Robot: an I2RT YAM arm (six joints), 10 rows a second.
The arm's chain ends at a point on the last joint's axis. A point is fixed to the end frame.
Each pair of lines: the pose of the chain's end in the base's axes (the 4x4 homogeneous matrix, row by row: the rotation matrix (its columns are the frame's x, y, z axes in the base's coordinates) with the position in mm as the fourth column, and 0 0 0 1 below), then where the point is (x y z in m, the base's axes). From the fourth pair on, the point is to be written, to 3 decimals.
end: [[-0.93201 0.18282 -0.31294 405.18], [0.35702 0.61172 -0.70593 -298.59], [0.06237 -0.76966 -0.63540 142.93], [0 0 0 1]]
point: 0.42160 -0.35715 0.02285
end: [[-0.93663 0.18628 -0.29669 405.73], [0.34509 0.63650 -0.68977 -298.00], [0.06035 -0.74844 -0.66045 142.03], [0 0 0 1]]
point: 0.42439 -0.35274 0.02049
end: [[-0.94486 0.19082 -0.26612 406.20], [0.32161 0.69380 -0.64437 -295.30], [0.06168 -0.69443 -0.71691 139.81], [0 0 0 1]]
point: 0.42892 -0.34050 0.01507
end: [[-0.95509 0.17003 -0.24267 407.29], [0.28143 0.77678 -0.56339 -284.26], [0.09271 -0.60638 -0.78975 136.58], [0 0 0 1]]
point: 0.432 -0.314 0.008
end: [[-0.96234 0.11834 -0.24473 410.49], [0.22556 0.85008 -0.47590 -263.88], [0.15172 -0.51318 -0.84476 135.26], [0 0 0 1]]
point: 0.432 -0.277 0.003
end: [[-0.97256 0.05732 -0.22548 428.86], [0.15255 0.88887 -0.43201 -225.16], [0.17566 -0.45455 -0.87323 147.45], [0 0 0 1]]
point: 0.449 -0.227 0.014
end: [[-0.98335 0.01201 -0.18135 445.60], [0.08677 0.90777 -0.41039 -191.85], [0.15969 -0.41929 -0.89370 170.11], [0 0 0 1]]
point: 0.469 -0.188 0.038
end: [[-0.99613 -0.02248 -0.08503 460.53], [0.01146 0.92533 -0.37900 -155.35], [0.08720 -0.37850 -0.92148 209.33], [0 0 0 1]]
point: 0.493 -0.143 0.079
